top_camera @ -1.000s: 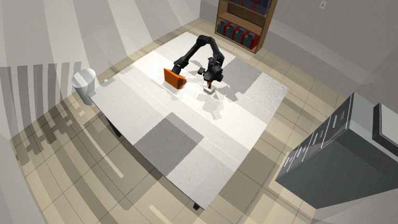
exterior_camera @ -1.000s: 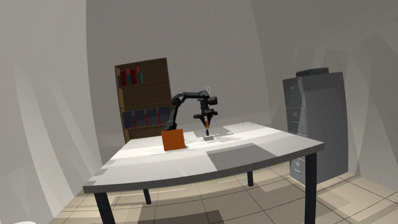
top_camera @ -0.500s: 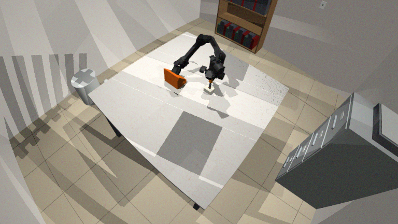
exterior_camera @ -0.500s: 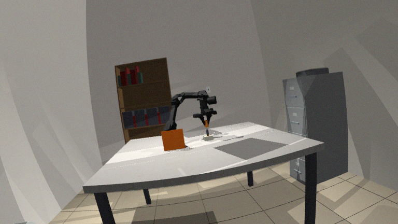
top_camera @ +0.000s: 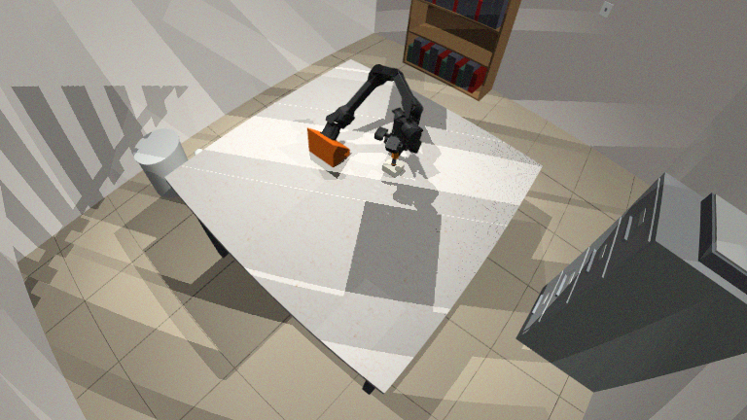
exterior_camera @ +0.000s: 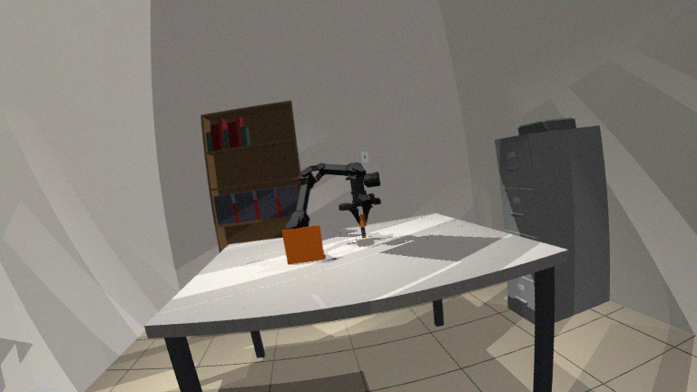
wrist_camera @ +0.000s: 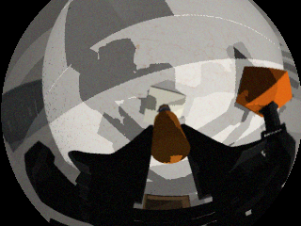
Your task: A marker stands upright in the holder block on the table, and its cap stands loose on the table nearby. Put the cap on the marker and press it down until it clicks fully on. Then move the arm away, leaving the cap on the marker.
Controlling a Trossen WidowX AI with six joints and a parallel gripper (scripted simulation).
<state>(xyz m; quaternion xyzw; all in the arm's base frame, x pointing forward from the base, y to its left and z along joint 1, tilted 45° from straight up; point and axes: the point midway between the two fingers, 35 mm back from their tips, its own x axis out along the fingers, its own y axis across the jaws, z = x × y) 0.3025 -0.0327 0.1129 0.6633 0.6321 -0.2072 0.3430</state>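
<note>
Right now my gripper tip is 90 mm above the pale holder block. The rest, counted from my gripper tip: orange cap 10 mm above.
</note>
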